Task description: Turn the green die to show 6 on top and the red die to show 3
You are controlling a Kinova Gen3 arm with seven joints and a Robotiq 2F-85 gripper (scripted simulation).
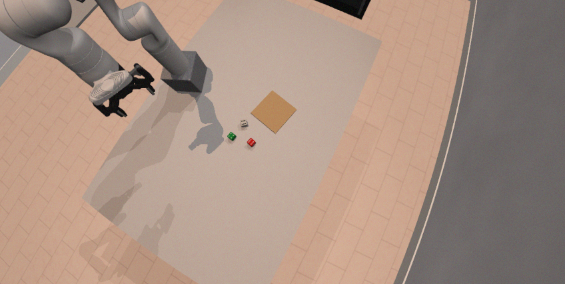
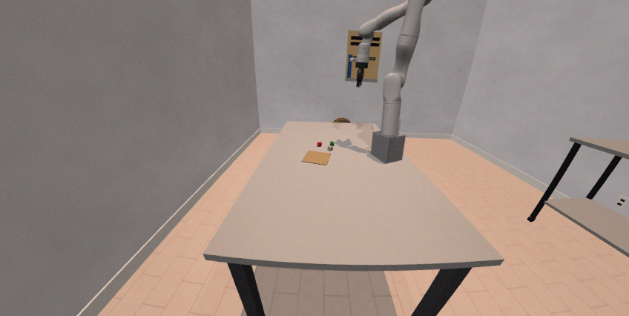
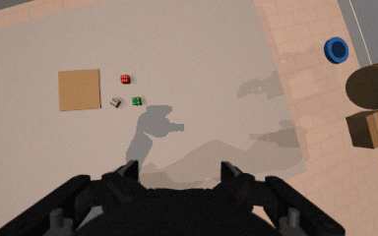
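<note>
The green die is 16 cm ahead of my hand, 9 cm to the left of it and 38 cm below it. From my hand the other things lie so: white die 17 cm ahead, 16 cm to the left, 38 cm below; red die 24 cm ahead, 11 cm to the left, 38 cm below; tan mat 25 cm ahead, 27 cm to the left, 39 cm below.
</note>
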